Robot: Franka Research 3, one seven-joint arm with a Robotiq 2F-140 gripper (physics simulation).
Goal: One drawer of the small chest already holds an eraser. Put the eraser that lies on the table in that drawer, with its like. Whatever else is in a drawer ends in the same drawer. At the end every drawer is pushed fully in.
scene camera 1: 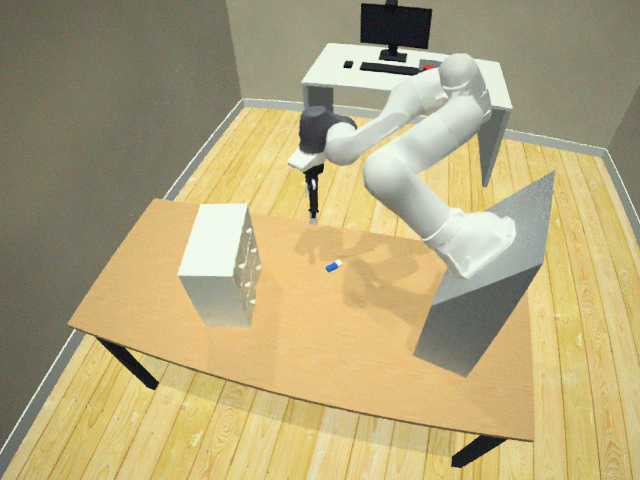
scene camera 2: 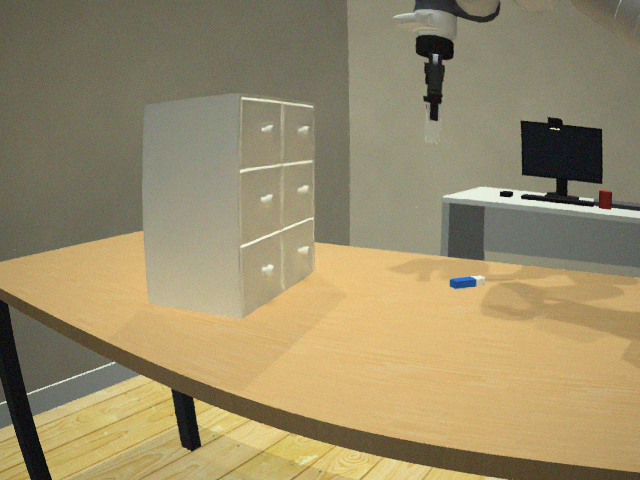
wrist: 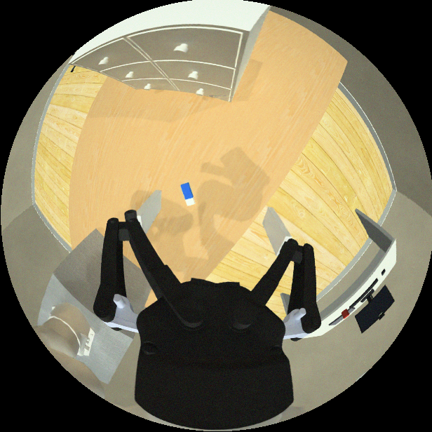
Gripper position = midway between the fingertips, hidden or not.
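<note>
A small white chest is visible (scene camera 2: 191,167) and visible again (scene camera 1: 206,270). The gripper appears (scene camera 2: 431,141) and, in addition, (wrist: 213,207).
</note>
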